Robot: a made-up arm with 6 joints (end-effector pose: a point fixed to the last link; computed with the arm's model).
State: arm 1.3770 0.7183 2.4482 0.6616 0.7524 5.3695
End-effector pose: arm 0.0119 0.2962 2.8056 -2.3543 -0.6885 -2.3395
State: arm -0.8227 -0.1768 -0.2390 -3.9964 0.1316 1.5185
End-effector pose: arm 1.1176 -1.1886 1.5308 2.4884 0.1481 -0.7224
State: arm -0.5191 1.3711 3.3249 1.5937 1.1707 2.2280
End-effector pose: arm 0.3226 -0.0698 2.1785 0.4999 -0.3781 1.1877
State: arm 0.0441 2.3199 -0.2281 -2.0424 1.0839 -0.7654
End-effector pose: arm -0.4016 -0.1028 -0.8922 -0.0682 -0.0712 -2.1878
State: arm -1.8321 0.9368 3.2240 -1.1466 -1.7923 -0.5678
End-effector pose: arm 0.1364 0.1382 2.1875 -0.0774 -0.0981 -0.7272
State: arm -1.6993 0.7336 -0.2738 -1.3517 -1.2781 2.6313
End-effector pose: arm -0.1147 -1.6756 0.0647 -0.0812 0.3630 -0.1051
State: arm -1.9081 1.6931 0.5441 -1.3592 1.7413 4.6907
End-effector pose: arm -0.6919 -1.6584 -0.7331 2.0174 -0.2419 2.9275
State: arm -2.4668 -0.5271 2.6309 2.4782 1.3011 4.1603
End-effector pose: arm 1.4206 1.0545 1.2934 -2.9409 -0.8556 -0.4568
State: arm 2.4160 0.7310 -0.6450 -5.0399 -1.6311 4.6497
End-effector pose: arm -0.7965 0.8430 -0.1489 -1.3238 0.0030 0.5124
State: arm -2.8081 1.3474 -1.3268 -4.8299 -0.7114 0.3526
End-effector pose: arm 0.2784 0.1705 -0.0007 1.6169 0.2764 1.0731
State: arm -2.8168 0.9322 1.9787 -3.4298 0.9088 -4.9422
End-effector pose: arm -1.5001 -0.5307 2.5363 1.9451 -0.1542 -2.5879
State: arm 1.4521 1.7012 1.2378 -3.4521 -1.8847 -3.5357
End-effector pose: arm 0.3209 2.4257 0.1022 1.4295 -1.2474 0.2979
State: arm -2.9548 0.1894 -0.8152 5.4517 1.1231 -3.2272
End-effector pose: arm -1.3386 -0.1798 0.3072 -2.6481 0.0395 2.5987
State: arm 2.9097 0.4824 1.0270 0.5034 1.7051 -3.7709
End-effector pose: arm -1.6809 0.3439 2.3773 1.2212 -0.7384 -0.9348
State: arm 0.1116 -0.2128 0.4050 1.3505 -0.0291 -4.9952
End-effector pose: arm 1.2074 0.1322 2.5303 -2.6185 -0.6112 0.0769
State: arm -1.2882 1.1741 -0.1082 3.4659 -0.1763 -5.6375
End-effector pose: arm 0.4489 -1.5244 -0.5063 2.2898 1.1118 -1.1617
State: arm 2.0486 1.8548 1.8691 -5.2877 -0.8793 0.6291
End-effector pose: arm -1.1165 2.3078 0.5290 -1.7966 0.4224 1.2611
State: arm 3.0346 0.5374 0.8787 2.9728 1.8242 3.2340
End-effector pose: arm -1.9737 0.1943 1.9153 0.9560 1.3871 -2.1506
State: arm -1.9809 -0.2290 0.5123 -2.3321 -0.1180 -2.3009
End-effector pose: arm -0.4126 -0.9721 2.6755 -1.7383 -0.8190 -1.8558
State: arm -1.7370 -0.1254 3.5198 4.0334 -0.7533 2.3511
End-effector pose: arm 0.2560 1.1788 0.5676 2.4652 0.8158 0.5150
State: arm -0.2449 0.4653 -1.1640 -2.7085 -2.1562 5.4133
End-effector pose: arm 0.7024 -0.1366 -0.0289 -2.2432 -0.5321 0.1731
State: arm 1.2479 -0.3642 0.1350 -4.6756 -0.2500 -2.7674
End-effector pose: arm 0.4066 1.1310 2.3421 1.2956 -0.4914 0.9637
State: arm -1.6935 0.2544 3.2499 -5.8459 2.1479 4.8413
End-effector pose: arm 0.1667 1.0386 1.4540 2.2933 0.9801 -1.0027
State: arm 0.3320 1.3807 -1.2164 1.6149 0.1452 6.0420
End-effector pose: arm -0.2530 -0.0707 -0.1489 1.6814 0.5318 -2.9781
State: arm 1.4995 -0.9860 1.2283 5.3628 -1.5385 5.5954
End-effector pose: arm -0.1925 -1.4894 2.2609 0.1429 -0.3995 2.5415
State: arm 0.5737 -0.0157 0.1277 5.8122 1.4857 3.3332
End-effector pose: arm 1.3831 0.8356 1.9604 -1.6134 -1.0994 -1.0914
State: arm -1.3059 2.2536 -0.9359 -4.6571 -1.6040 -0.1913
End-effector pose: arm -0.2724 0.5923 0.0157 1.7160 0.0568 -2.8461
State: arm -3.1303 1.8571 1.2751 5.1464 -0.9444 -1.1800
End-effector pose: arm -2.3639 -0.1061 -0.3586 3.0567 0.6521 -1.9499
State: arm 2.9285 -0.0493 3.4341 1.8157 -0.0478 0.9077
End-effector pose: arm 1.2865 -0.2732 0.8242 0.4350 0.3530 -0.1637
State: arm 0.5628 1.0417 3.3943 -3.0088 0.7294 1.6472
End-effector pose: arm -0.1964 -0.1352 2.1355 -2.7449 -1.4658 -1.5779
